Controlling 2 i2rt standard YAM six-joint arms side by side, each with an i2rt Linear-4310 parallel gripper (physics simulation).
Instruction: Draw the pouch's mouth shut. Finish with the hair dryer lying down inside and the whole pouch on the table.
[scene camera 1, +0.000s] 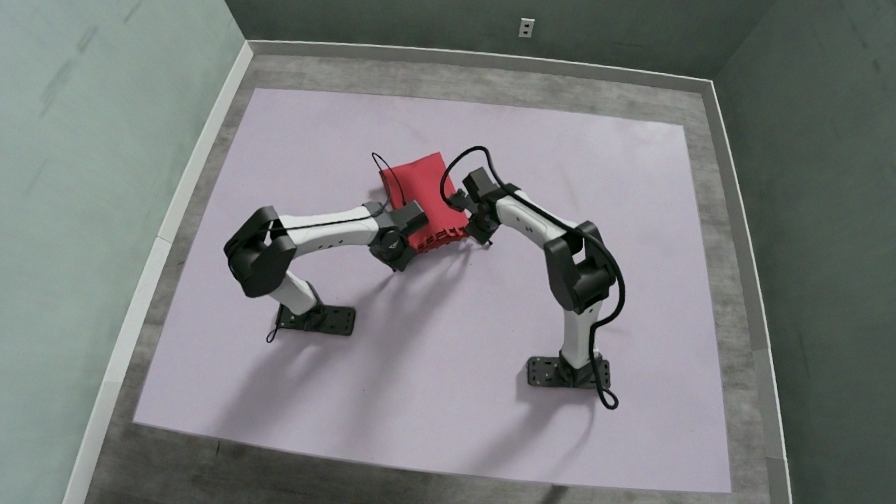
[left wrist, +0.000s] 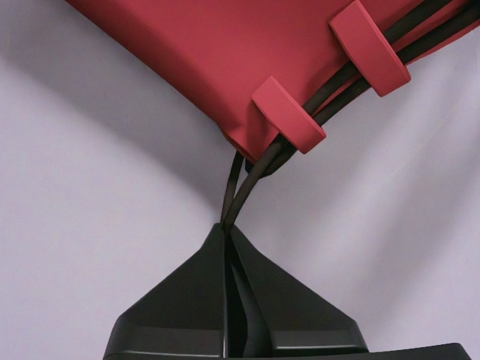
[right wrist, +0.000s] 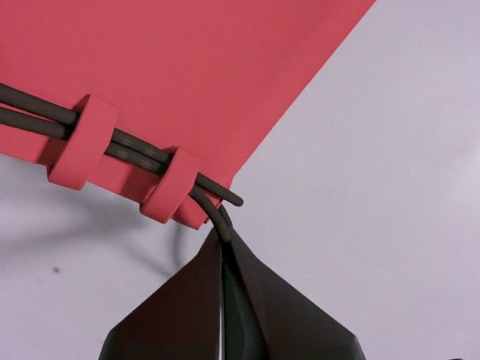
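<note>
The red pouch (scene camera 1: 426, 188) (left wrist: 200, 45) (right wrist: 150, 60) lies on its side on the table, its mouth edge with red loops towards the bottom of the scene view. The mouth edge looks bunched there. A dark drawstring (left wrist: 265, 155) (right wrist: 212, 210) runs doubled through the loops and comes out at both corners. My left gripper (left wrist: 222, 234) is shut on the drawstring just off the left corner. My right gripper (right wrist: 221, 237) is shut on the drawstring close to the right corner. Both sets of fingertips are hidden in the scene view. The hair dryer does not show; the pouch's inside is hidden.
The pale purple table top (scene camera 1: 438, 388) carries both arm bases (scene camera 1: 341, 319) (scene camera 1: 541, 371). The arms reach in over the two mouth corners. A thin cable loop (scene camera 1: 401, 184) from the left arm hangs over the pouch, and a thicker one (scene camera 1: 479, 148) arches beside it on the right.
</note>
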